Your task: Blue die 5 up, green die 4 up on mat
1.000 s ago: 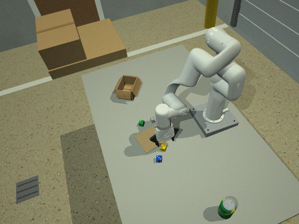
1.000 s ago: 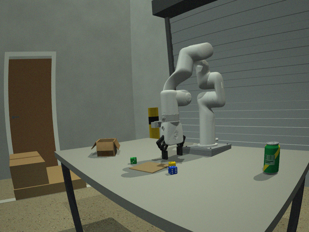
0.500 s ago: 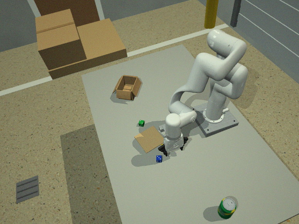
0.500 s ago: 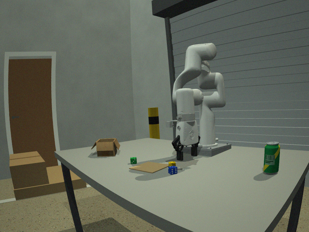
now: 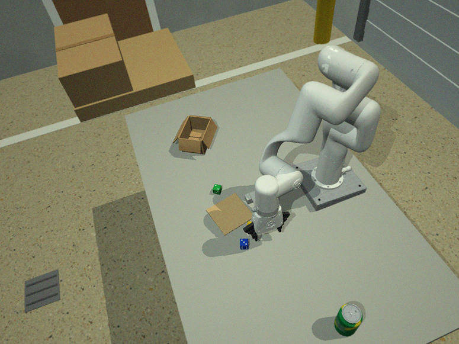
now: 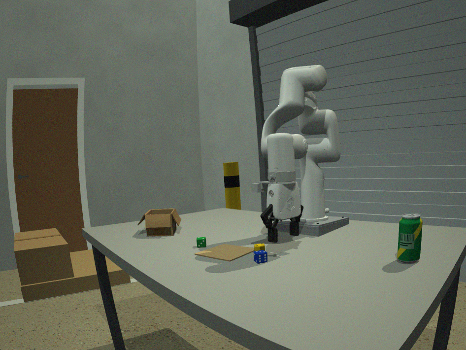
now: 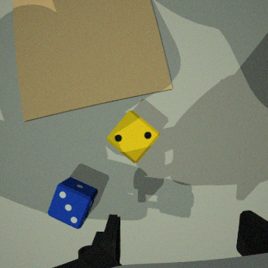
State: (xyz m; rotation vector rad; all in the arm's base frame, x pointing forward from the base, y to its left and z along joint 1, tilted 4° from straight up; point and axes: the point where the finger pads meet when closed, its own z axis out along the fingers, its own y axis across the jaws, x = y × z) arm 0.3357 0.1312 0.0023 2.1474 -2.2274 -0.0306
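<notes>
The blue die is 8 cm ahead of my hand, 1 cm to the right of it and 4 cm below it. Round my hand: green die (8 cm ahead, 29 cm to the right, 4 cm below); yellow die (3 cm ahead, 7 cm to the right, 4 cm below); cardboard mat (8 cm ahead, 17 cm to the right, 6 cm below).
</notes>
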